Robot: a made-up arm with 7 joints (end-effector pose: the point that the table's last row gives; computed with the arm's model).
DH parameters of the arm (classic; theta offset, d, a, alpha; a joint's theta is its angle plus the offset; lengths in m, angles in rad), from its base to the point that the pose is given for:
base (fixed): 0 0 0 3.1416
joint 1: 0 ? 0 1.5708
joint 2: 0 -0.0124 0 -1.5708
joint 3: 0 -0.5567 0 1.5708
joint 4: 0 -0.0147 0 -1.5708
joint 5: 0 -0.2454 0 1.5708
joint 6: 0 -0.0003 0 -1.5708
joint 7: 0 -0.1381 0 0
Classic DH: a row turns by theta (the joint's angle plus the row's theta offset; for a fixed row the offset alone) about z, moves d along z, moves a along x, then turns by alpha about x.
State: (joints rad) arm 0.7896 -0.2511 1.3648 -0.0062 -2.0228 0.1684 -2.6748
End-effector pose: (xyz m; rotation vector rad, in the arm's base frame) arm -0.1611 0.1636 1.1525 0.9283 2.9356 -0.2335
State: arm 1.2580 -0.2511 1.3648 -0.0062 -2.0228 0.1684 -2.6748
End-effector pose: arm -0.0699 0.2187 1.1525 1.6024 2.6704 -0.2493
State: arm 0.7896 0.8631 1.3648 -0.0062 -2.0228 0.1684 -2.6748
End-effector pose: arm 0.5042 -0.5073 0.8499 -0.5878 -2.0954 -0.4482
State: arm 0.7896 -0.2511 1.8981 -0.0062 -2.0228 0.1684 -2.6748
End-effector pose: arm -0.1594 0.1567 1.1540 1.6491 2.5856 -0.0676
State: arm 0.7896 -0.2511 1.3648 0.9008 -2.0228 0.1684 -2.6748
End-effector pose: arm -0.3067 -0.1138 1.0354 0.5645 2.6122 0.9880
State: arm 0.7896 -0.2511 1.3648 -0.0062 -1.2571 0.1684 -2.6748
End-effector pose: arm -0.1699 0.1488 1.1537 1.9252 2.3732 0.0043
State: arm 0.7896 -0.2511 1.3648 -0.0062 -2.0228 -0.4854 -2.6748
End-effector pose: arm -0.2440 0.1711 1.1219 0.6738 2.3493 -0.0531
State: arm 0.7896 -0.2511 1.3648 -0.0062 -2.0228 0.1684 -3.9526
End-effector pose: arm -0.1611 0.1636 1.1525 1.0075 -2.9164 0.2376
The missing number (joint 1, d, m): -0.2428
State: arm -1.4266 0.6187 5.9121 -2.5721 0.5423 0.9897 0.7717
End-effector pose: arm 0.1765 -0.0011 0.6422 -1.7890 -0.7442 0.4619
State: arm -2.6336 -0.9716 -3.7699 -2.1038 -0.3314 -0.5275 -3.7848
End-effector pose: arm 0.0371 -0.2302 0.5897 -0.2651 1.3324 -0.4218
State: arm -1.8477 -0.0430 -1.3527 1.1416 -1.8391 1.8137 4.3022
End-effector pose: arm -0.1514 -0.1495 0.9161 -1.0112 -1.4057 -0.8311
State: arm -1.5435 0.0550 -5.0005 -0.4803 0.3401 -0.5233 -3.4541
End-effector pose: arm -0.2072 -0.0042 1.0949 -0.2328 2.1466 -0.0978
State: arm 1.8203 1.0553 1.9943 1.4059 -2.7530 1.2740 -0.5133
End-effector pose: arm -0.4039 -0.5089 0.6651 -1.7716 0.3907 -0.4613
